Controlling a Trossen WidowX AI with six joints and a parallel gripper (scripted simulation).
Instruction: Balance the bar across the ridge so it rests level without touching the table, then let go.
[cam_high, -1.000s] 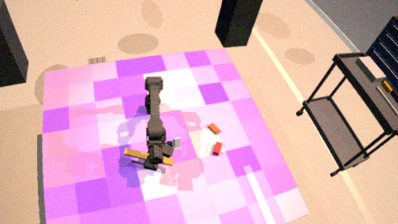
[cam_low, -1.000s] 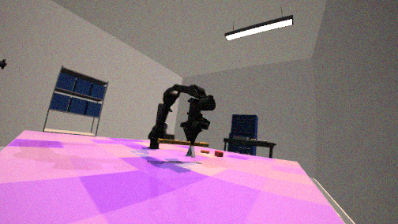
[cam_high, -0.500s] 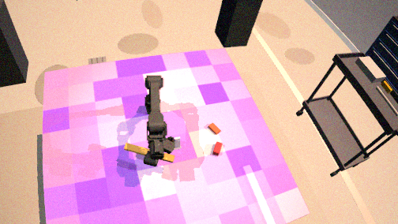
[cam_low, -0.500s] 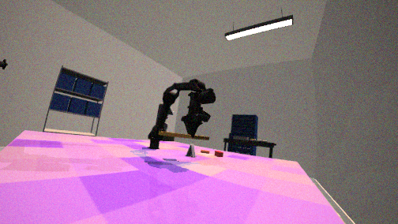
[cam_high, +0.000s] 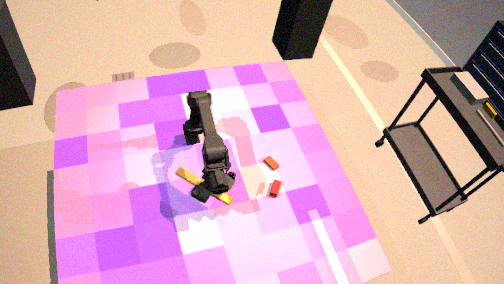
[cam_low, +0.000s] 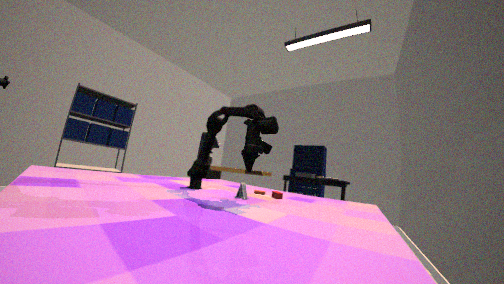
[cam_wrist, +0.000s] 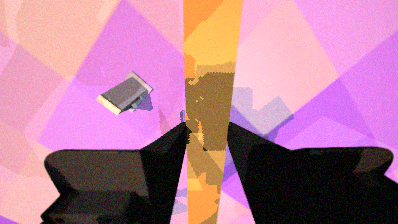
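Now: the long bar 2 cm to the right of my gripper tip and 2 cm behind it. Also, from my gripper tip: red block 29 cm to the left, 11 cm below; then orange block 32 cm to the left, 13 cm behind, 12 cm below.
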